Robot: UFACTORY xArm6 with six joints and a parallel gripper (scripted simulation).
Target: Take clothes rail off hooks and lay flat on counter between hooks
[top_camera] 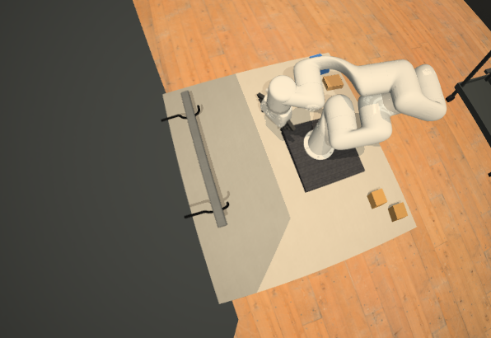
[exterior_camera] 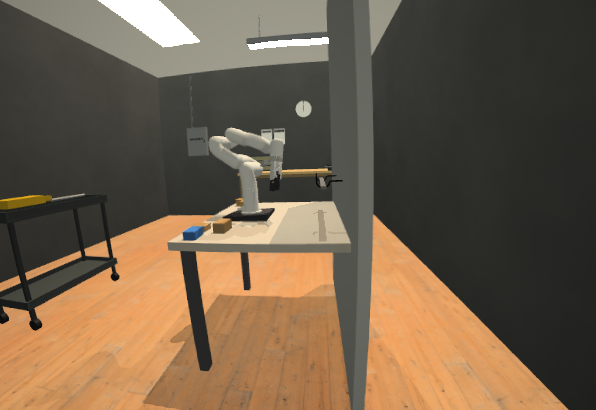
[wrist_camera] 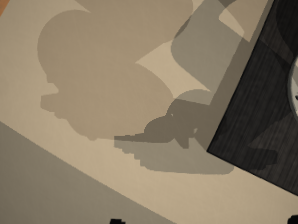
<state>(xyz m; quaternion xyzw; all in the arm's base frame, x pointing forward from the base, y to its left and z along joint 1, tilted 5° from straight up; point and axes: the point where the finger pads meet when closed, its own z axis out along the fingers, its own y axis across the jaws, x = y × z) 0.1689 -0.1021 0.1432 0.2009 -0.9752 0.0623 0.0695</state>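
My gripper is now 28 cm short of the clothes rail, 5 cm to the right of it and 2 cm below it. From my hand the other things lie so: wall panel: 40 cm ahead, 24 cm above, 7 cm to the left; blue block: 36 cm behind, 28 cm to the right, 16 cm below.
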